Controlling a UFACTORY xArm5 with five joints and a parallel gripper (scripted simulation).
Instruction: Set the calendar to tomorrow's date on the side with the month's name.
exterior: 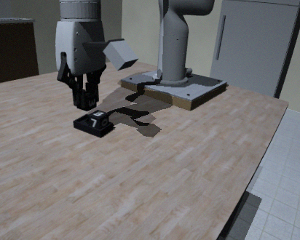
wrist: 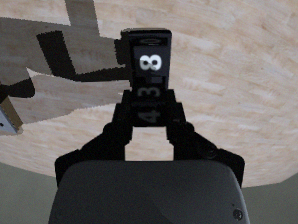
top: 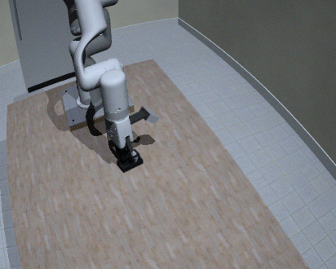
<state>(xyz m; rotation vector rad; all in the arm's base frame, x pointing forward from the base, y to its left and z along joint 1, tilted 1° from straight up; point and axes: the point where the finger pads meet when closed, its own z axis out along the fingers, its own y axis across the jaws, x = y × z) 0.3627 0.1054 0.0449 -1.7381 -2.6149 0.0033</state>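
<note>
The tray lies 7 cm below my hand, 2 cm to the left of it and 1 cm behind it.
</note>
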